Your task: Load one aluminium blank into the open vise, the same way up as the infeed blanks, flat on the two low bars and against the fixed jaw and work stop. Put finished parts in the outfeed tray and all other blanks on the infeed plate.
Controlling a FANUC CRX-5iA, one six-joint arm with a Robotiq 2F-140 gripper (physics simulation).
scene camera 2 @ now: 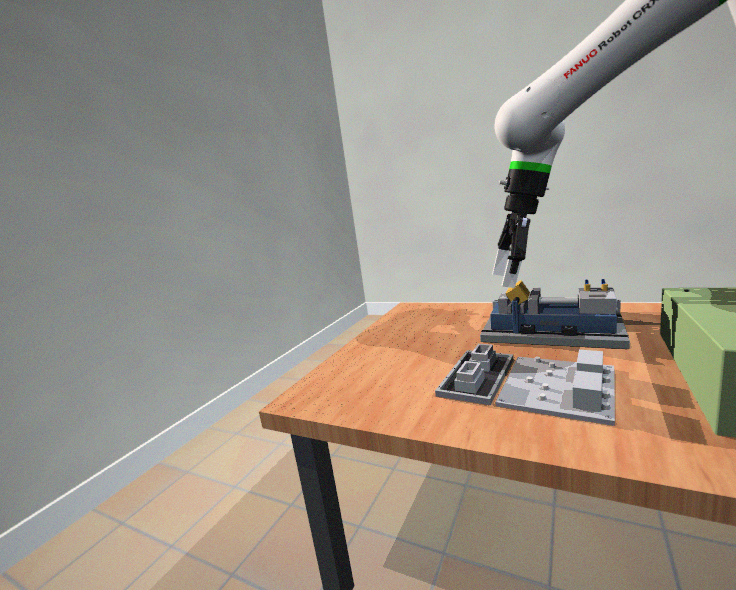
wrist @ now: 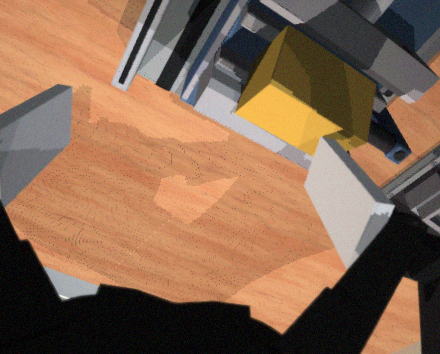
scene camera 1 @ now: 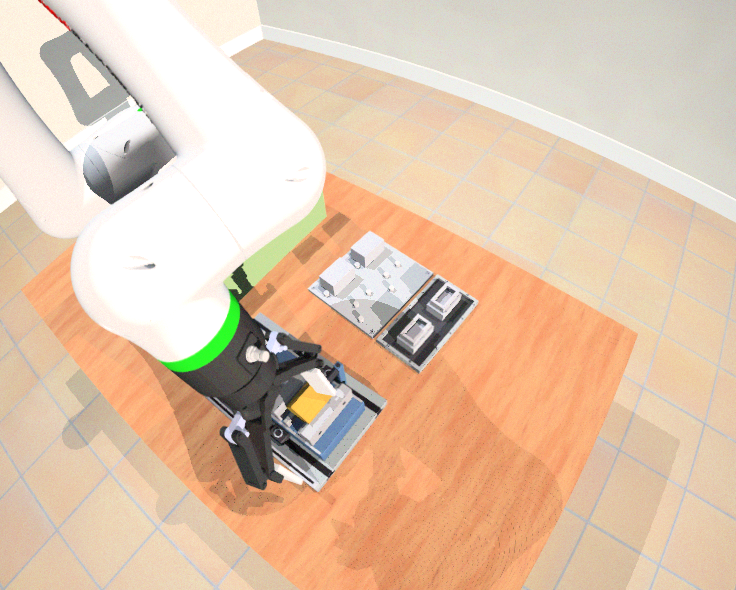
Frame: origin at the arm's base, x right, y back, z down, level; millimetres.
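Seen in the pictures: gripper, fingertip midpoint: [scene camera 2: 502, 280] [wrist: 194, 138] [scene camera 1: 310, 434].
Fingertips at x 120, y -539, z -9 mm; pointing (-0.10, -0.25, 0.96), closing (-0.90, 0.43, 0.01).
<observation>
Pixels of each thing's top centre, then the offset from my fingertips to it. "spot": a spot on its surface instead.
- yellow block, top centre: [wrist: 313, 124] [scene camera 1: 307, 394] [scene camera 2: 517, 283] dx -39, dy +46, dz -4 mm
- open vise, top centre: [scene camera 1: 273, 375] [scene camera 2: 549, 291] dx -28, dy +116, dz +19 mm
- infeed plate, top centre: [scene camera 1: 371, 280] [scene camera 2: 557, 382] dx -307, dy +170, dz +110 mm
- blue bracket, surface spot: [scene camera 1: 341, 372] [scene camera 2: 512, 307] spot: dx -108, dy +48, dz +38 mm
A yellow block [scene camera 1: 309, 403] [scene camera 2: 517, 292] [wrist: 305, 85] sits tilted in the open vise [scene camera 1: 339, 430] [scene camera 2: 552, 322], between the jaws. It is not flat on the bars, which are mostly hidden. My gripper [scene camera 1: 304, 427] [scene camera 2: 505, 270] [wrist: 194, 138] is open and empty, above the fixed-jaw end. One pale finger overlaps a block edge in the wrist view; I cannot tell if they touch. Two grey blanks [scene camera 1: 368, 248] [scene camera 2: 587, 390] stand on the infeed plate [scene camera 2: 522, 399]. Two hollow finished parts [scene camera 1: 415, 332] [scene camera 2: 469, 377] stand in the outfeed tray [scene camera 1: 398, 355] [scene camera 2: 463, 398].
A blue bracket [scene camera 1: 341, 372] [scene camera 2: 514, 316] rises at the vise's side near the block. Several short pins stand up from the infeed plate. A green pedestal [scene camera 1: 276, 245] [scene camera 2: 694, 344] stands beyond the vise's far end. The wooden table's edge [scene camera 2: 430, 449] shows in front.
</observation>
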